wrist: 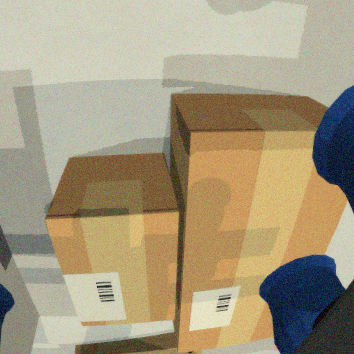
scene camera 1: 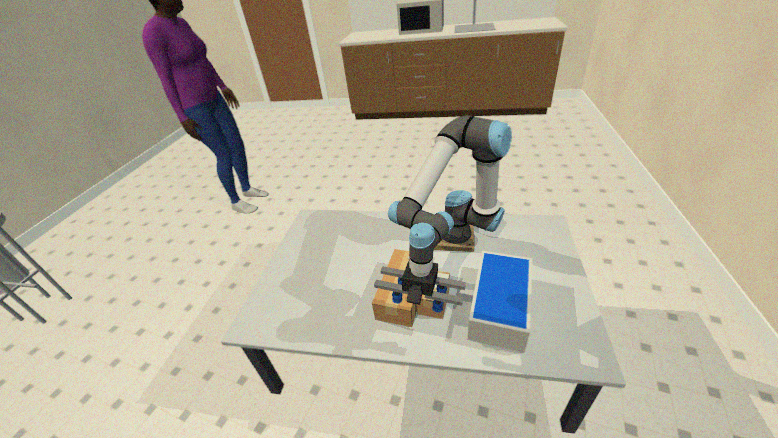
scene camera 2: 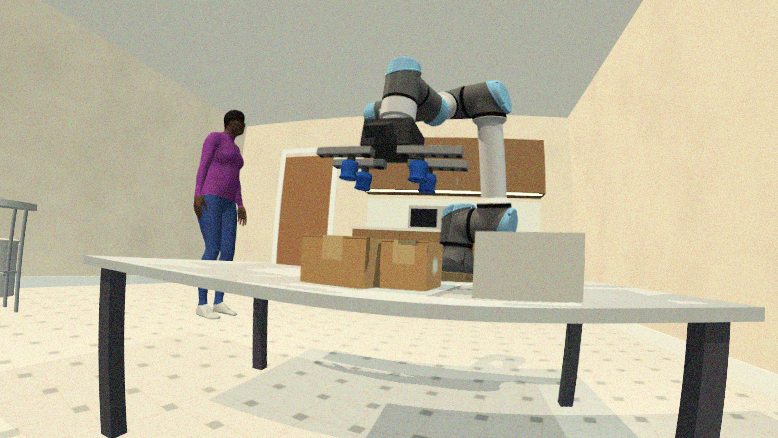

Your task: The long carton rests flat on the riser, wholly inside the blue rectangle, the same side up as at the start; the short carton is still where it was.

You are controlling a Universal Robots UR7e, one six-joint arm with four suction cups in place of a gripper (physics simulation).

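Where they show: hand, tool point: (wrist: pixel 125 237) (scene camera 2: pixel 387 184); arm's base, link origin: (scene camera 1: pixel 455 233) (scene camera 2: pixel 453 272).
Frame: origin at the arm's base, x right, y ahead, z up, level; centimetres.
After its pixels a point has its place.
The long carton (scene camera 1: pixel 393 313) @(x 15.4, y 55.1, z 3.9 cm) (scene camera 2: pixel 334 263) @(x 15.4, y 55.0, z 2.0 cm) (wrist: pixel 225 200) @(x 11.5, y 49.4, z 7.7 cm) is brown with a pale tape strip and a barcode label on top. It lies flat on the table. The short carton (scene camera 1: pixel 431 311) @(x 2.0, y 48.7, z 0.8 cm) (scene camera 2: pixel 408 266) @(x 1.5, y 48.7, z 2.3 cm) (wrist: pixel 112 250) @(x 2.4, y 45.0, z 7.8 cm), also labelled on top, stands close beside it, on the riser side. The riser (scene camera 1: pixel 495 334) @(x -22.2, y 55.9, z 4.3 cm) (scene camera 2: pixel 528 266) @(x -22.6, y 55.9, z 3.3 cm) is a pale grey box to the right, with the blue rectangle (scene camera 1: pixel 503 288) @(x -23.6, y 38.8, z 9.4 cm) covering most of its top. My suction gripper (scene camera 1: pixel 419 293) @(x 4.5, y 55.9, z 17.9 cm) (scene camera 2: pixel 389 176) @(x 4.5, y 55.9, z 17.9 cm) is off and holds nothing. Its four blue cups hang above the two cartons, with a visible gap in the second scene view.
The grey table (scene camera 1: pixel 304 348) @(x 46.1, y 73.5, z -2.7 cm) (scene camera 2: pixel 244 288) @(x 24.5, y 71.8, z -3.6 cm) carries everything. The arm's wooden base plate (scene camera 1: pixel 457 246) @(x -2.4, y 9.0, z 0.0 cm) is behind the cartons. The riser's side stands near the bars of my gripper in the first scene view. A person (scene camera 1: pixel 185 70) (scene camera 2: pixel 220 168) stands beyond the table at the left.
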